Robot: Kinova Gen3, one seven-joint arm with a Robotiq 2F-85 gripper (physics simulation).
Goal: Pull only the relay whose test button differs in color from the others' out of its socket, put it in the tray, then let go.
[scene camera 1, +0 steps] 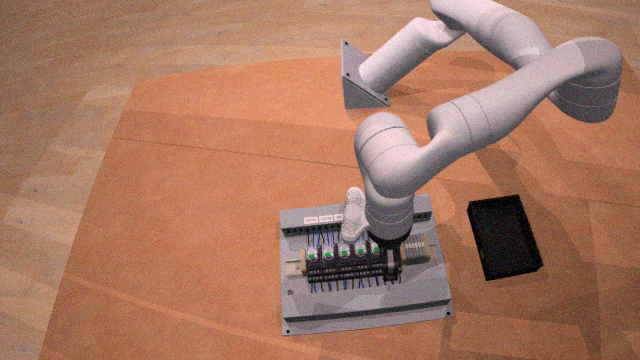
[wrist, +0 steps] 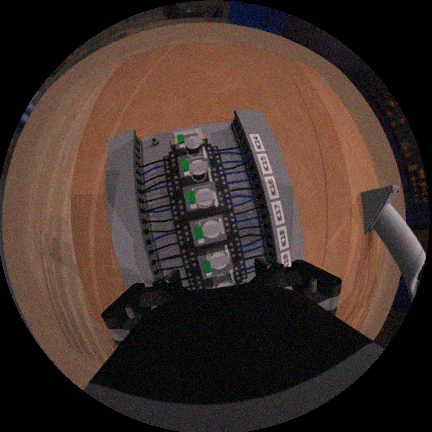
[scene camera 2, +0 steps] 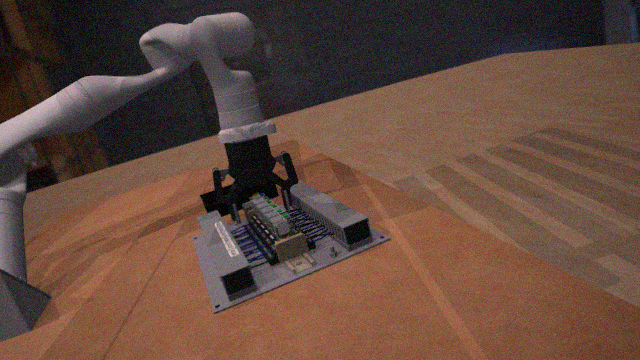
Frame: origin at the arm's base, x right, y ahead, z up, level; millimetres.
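Seen in the pictures: gripper, fingertip midpoint: (scene camera 1: 387,251) (wrist: 217,273); arm's base, link origin: (scene camera 1: 372,78) (wrist: 380,215).
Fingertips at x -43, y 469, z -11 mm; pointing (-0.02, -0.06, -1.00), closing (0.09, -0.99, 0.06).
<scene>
Pixels of each thing's middle, then the offset from my fingertips to it.
- them mid-row, body centre: (wrist: 200,199) (scene camera 2: 273,219) (scene camera 1: 344,253) dx +80, dy +14, dz +15 mm
- relay with a blue button, body centre: (wrist: 219,284) (scene camera 2: 260,206) dx -8, dy +0, dz +15 mm
- black tray, body centre: (scene camera 1: 503,236) (scene camera 2: 238,195) dx -235, dy -44, dz -15 mm
A row of plug-in relays with clear covers stands on the grey panel (scene camera 1: 360,300) (scene camera 2: 280,280) (wrist: 120,200). Several relays with green buttons, one of them mid-row (scene camera 1: 344,253) (wrist: 204,198), are seated in black sockets. The relay with a blue button (scene camera 2: 262,195) is at the row's far end in scene camera 2; the gripper hides it in scene camera 1 and its button is hidden in the wrist view. My gripper (scene camera 1: 392,274) (scene camera 2: 261,206) (wrist: 217,273) is open and low over that end, its fingers on either side of the row. The black tray (scene camera 1: 477,242) (scene camera 2: 212,201) stands beside the panel.
Grey wire ducts (scene camera 1: 370,307) (scene camera 2: 327,207) (wrist: 272,185) run along both sides of the row, with black and blue wires between. Pale terminal blocks (scene camera 1: 416,250) stand just past the gripper's end of the row. The arm's base bracket (scene camera 1: 357,85) (wrist: 377,205) is behind the panel.
</scene>
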